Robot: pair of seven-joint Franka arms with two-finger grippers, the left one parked.
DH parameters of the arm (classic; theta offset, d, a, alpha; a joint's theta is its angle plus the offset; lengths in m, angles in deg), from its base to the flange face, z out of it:
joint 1: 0 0.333 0 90
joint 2: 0 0 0 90
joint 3: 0 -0.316 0.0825 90
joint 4: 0 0 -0.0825 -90
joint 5: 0 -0.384 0 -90
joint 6: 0 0 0.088 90
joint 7: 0 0.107 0 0
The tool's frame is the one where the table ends.
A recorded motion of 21 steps. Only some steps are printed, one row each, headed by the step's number.
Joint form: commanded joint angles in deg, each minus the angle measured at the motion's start. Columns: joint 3, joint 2, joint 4, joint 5, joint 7, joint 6, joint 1.
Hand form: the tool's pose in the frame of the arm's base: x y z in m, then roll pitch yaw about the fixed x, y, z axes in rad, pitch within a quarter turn. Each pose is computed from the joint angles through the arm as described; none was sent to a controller.
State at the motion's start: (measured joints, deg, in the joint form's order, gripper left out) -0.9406 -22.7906 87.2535 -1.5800 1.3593 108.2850 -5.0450
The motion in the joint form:
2: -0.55 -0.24 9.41 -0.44 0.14 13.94 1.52
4: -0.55 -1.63 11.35 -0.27 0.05 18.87 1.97
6: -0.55 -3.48 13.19 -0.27 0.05 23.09 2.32
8: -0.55 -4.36 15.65 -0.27 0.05 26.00 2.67
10: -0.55 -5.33 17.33 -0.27 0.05 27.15 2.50
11: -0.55 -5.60 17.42 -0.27 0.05 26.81 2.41
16: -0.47 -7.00 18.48 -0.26 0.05 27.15 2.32
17: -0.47 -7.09 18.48 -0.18 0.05 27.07 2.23
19: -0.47 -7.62 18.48 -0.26 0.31 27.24 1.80
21: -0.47 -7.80 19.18 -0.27 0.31 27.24 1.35
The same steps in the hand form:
2: 0.6662 -0.0239 0.3701 -3.0996 -0.0427 -0.0830
4: 0.6679 -0.0191 0.3462 -3.1019 -0.0708 -0.0749
6: 0.6672 -0.0153 0.3170 -3.1021 -0.0800 -0.0712
8: 0.6602 -0.0111 0.2925 -3.1031 -0.0725 -0.0664
10: 0.6527 -0.0129 0.2704 -3.1044 -0.0463 -0.0697
11: 0.6513 -0.0138 0.2661 -3.1048 -0.0341 -0.0710
16: 0.6442 -0.0154 0.2430 -3.1069 0.0028 -0.0736
17: 0.6438 -0.0164 0.2419 -3.1080 0.0057 -0.0742
19: 0.6432 -0.0212 0.2362 -3.1072 0.0122 -0.0873
21: 0.6386 -0.0260 0.2292 -3.1078 0.0276 -0.0951

